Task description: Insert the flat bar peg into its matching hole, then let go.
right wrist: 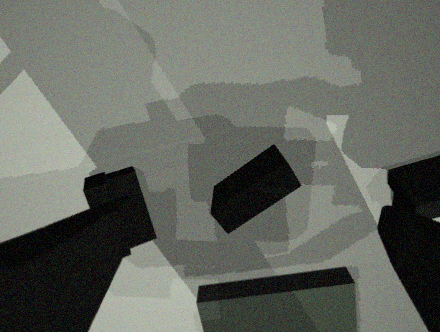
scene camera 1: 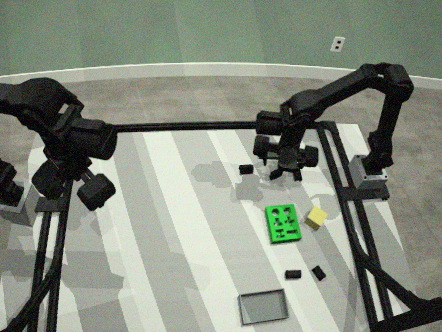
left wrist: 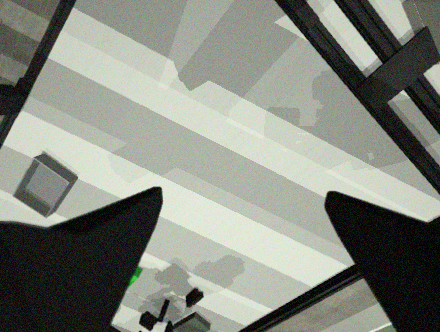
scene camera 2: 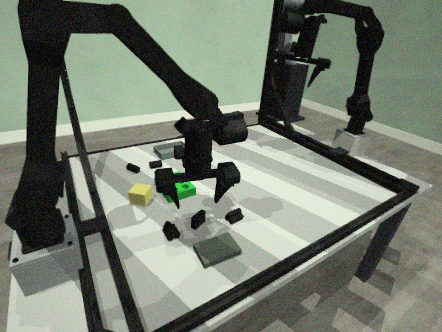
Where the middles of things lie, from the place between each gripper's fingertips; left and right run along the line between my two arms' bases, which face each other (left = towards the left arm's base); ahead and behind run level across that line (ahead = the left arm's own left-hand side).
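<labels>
The green hole board (scene camera 1: pixel 283 227) is 480 mm to the right of my left hand and 270 mm below it. Counted from my left hand, the grey tray (scene camera 1: pixel 272 303) is 370 mm to the right, 230 mm behind and 270 mm below.
Relative to my right hand, the board sits 20 mm to the left, 160 mm behind and 50 mm below; the tray sits 120 mm to the left of that hand, 390 mm behind it and 50 mm below it.
</labels>
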